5 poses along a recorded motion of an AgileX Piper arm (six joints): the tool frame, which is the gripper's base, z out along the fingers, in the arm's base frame.
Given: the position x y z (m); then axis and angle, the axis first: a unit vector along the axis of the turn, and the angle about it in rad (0 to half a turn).
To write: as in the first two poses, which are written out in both.
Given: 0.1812, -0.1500, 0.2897, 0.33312, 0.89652, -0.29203, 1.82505
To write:
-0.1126, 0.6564, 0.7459, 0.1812
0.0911, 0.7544, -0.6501, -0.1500
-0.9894, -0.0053, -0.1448, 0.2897
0, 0, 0, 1

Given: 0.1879, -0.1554, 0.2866, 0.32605, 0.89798, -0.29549, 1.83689
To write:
-0.1287, 0.6549, 0.7447, 0.1879
0.0847, 0.7555, -0.6497, -0.1554
-0.9881, -0.0205, -0.1527, 0.2866
0, 0, 0, 1

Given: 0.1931, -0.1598, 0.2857, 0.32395, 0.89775, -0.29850, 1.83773
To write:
-0.1311, 0.6555, 0.7437, 0.1931
0.0796, 0.7548, -0.6511, -0.1598
-0.9882, -0.0262, -0.1512, 0.2857
0, 0, 0, 1

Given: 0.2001, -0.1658, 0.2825, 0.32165, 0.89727, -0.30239, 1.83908
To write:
-0.1342, 0.6567, 0.7421, 0.2001
0.0735, 0.7534, -0.6534, -0.1658
-0.9882, -0.0331, -0.1494, 0.2825
0, 0, 0, 1

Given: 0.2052, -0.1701, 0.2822, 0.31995, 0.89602, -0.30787, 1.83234
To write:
-0.1297, 0.6582, 0.7416, 0.2052
0.0634, 0.7519, -0.6563, -0.1701
-0.9895, -0.0381, -0.1393, 0.2822
0, 0, 0, 1

